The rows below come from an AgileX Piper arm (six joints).
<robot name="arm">
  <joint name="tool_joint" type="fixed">
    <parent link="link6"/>
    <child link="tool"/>
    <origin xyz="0 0 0" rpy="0 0 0"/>
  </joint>
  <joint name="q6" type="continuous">
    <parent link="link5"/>
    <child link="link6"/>
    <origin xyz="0 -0.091 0" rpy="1.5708 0 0"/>
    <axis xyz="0 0 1"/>
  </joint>
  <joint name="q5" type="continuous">
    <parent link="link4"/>
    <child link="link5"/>
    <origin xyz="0 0 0" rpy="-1.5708 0 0"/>
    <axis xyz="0 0 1"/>
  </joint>
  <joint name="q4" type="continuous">
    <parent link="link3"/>
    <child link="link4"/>
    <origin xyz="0.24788 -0.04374 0" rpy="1.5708 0 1.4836"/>
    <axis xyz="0 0 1"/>
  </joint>
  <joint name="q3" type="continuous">
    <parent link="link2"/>
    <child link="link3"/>
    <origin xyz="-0.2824 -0.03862 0" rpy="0 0 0"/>
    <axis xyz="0 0 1"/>
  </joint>
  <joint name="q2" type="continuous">
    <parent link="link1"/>
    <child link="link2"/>
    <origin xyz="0 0 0" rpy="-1.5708 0 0"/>
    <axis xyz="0 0 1"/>
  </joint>
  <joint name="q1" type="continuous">
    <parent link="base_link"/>
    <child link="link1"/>
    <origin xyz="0 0 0.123" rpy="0 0 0"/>
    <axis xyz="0 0 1"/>
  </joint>
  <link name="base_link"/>
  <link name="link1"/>
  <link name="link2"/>
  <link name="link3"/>
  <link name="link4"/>
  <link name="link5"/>
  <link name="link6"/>
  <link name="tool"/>
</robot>
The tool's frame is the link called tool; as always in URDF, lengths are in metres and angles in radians. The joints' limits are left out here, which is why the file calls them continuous.
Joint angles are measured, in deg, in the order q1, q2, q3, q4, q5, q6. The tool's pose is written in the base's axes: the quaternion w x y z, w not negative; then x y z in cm. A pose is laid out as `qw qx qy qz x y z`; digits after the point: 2 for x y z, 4 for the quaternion.
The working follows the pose.
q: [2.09, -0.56, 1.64, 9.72, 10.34, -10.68]
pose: 0.6671 -0.0309 0.7441 0.0170 5.62 0.48 18.80
Where each joint sits with the arm in this pose, in the base's axes (m; each line is computed from the numbers above, not from the rounded line before):
q1: 0.0000 0.0000 0.1230
q2: 0.0000 0.0000 0.1230
q3: -0.2826 -0.0103 0.1589
q4: -0.0341 -0.0012 0.1979
q5: -0.0341 -0.0012 0.1979
q6: 0.0562 0.0048 0.1880
the tool: 0.0562 0.0048 0.1880

